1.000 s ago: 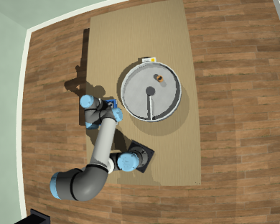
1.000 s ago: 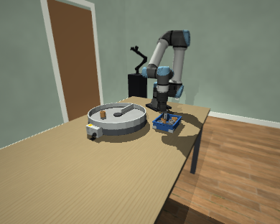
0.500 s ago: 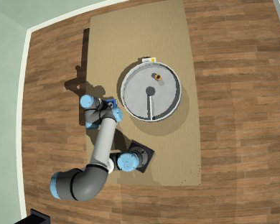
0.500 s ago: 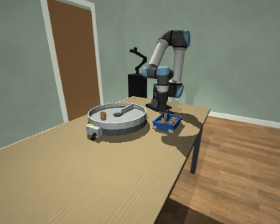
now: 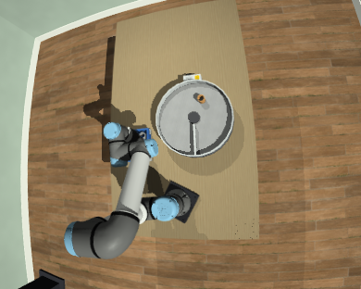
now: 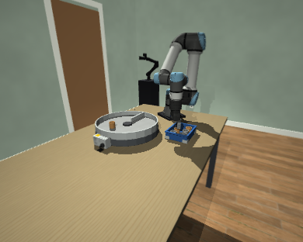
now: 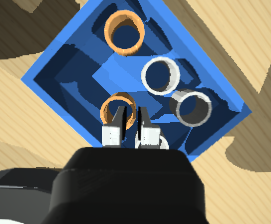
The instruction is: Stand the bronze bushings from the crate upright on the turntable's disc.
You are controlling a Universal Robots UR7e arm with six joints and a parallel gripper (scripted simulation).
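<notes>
My hand is 1 cm past the blue crate, 2 cm to the right of it and 5 cm above it. Also, from my hand: turntable 15 cm ahead, 31 cm to the right, 2 cm below.
</notes>
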